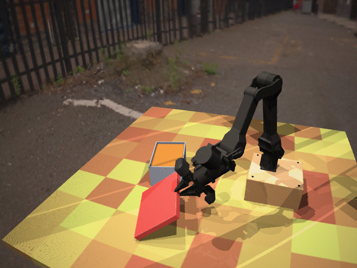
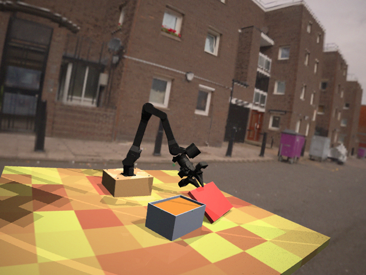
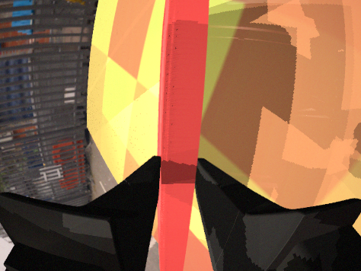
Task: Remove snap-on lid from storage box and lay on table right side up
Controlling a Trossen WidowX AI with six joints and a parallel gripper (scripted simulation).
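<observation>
Right now my gripper tip is 60 mm short of the red lid, 40 mm above it and 30 mm to the right of it. Also, from my gripper tip: grey-blue storage box 240 mm to the right, 140 mm ahead, 60 mm below.
</observation>
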